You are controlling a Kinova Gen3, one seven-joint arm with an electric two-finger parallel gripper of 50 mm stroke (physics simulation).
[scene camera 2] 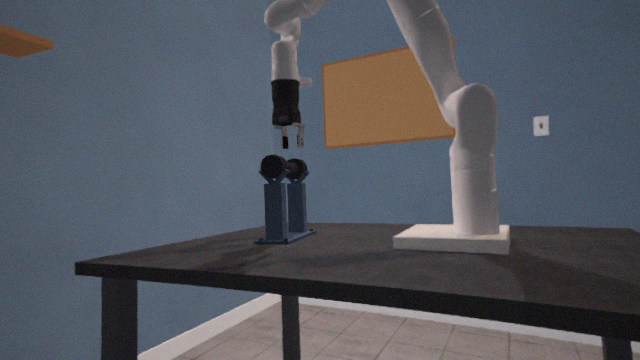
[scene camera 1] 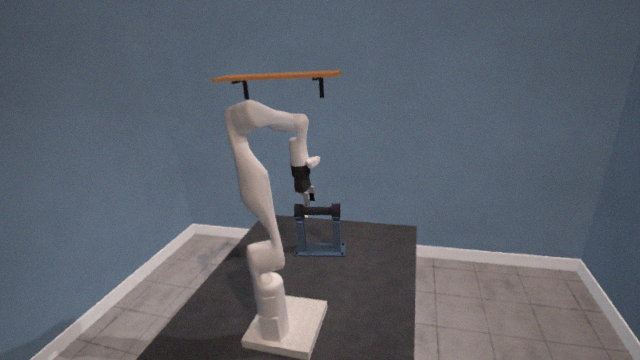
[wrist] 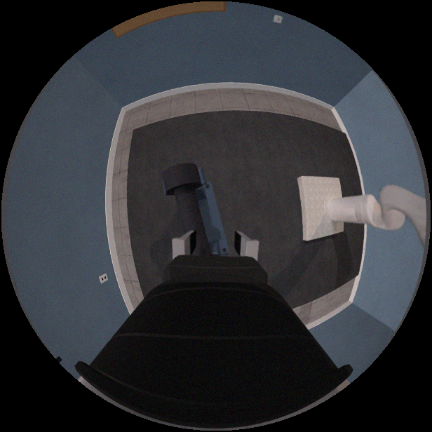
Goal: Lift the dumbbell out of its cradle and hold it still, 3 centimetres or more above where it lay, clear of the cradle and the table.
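Places are measured from the arm's base along level axes (x up, y ahead, z left), in millimetres.
Pixels of known places: gripper, between the fingertips: (scene camera 2: 292,148) (scene camera 1: 310,203); arm's base, origin of its link: (scene camera 2: 476,231) (scene camera 1: 275,330).
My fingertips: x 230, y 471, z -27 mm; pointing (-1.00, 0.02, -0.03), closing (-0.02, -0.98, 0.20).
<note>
For each thing: its top centre in the pictures, then the offset to it from my fingertips. Level surfaces: height alone.
- dark dumbbell, centre of its top: (scene camera 2: 285,157) (scene camera 1: 316,204) dx -22, dy +37, dz -21 mm
- blue cradle, centre of its top: (scene camera 2: 285,170) (scene camera 1: 317,212) dx -63, dy +36, dz -21 mm
- black table, height of its surface: dx -260 mm
The dark dumbbell (scene camera 1: 318,211) (scene camera 2: 273,166) (wrist: 181,177) lies level across the tops of the two posts of the blue cradle (scene camera 1: 336,232) (scene camera 2: 275,212) (wrist: 212,215). My gripper (scene camera 1: 309,202) (scene camera 2: 293,145) (wrist: 215,238) is open and empty, pointing down. In the second scene view its fingertips are a little above the dumbbell, apart from it. In the first scene view they are near the left head. In the wrist view the handle runs down toward the left finger, and the gripper body hides the dumbbell's lower end.
The cradle's base plate stands on the black table (scene camera 1: 375,280) (scene camera 2: 350,270). The arm's pale base block (scene camera 1: 305,325) (scene camera 2: 425,240) (wrist: 315,200) is on the same table. An orange shelf (scene camera 1: 277,76) (scene camera 2: 22,42) is on the wall, high above the table. A tan board (scene camera 2: 375,105) hangs on another wall.
</note>
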